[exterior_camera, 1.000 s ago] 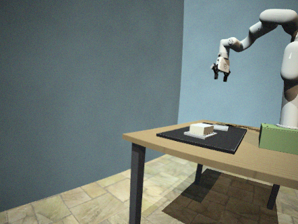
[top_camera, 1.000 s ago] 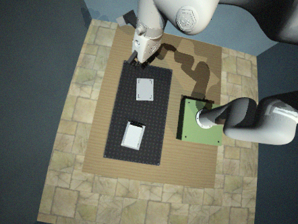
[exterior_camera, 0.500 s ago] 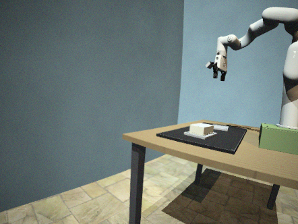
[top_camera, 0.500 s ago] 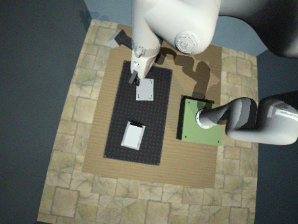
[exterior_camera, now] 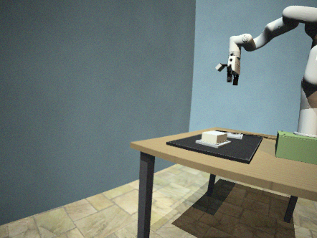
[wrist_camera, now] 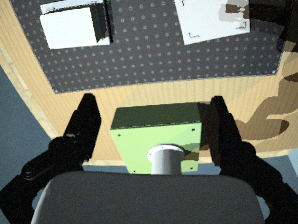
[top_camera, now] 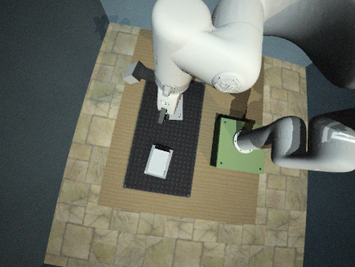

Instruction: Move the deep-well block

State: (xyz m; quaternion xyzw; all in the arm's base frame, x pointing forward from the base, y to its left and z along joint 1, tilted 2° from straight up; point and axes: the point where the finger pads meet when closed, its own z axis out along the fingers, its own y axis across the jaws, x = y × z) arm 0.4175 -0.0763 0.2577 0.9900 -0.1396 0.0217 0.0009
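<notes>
Now: the 96-well deep-well block 4 cm ahead of my hand, 20 cm to the left of it and 31 cm below it.
</notes>
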